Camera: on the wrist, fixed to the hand. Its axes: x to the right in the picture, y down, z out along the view.
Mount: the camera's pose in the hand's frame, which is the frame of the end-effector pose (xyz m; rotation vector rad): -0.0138 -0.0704 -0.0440 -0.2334 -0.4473 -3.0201
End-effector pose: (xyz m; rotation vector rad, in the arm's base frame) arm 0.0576 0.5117 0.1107 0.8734 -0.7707 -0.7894
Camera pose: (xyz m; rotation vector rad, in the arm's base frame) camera 0.0686 0.5097 0.0273 -0.6588 -0.7724 2.2075
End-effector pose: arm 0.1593 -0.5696 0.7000 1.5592 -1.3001 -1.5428
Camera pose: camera 0.2200 -0.5420 0.6487 -0.9265 -1.3027 1.0097
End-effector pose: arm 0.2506 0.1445 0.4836 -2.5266 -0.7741 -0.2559
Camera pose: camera 0.1977 0.1669 0.5451 -0.5892 2.6627 0.3587
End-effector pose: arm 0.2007 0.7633 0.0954 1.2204 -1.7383 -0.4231
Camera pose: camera 0.2767 0.7537 0.0605 -1.8218 -1.1276 1.6498
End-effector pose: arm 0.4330 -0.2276 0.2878 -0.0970 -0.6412 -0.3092
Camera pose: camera 0.4257 -0.2990 0.2439 -0.6108 0.5265 2.6998
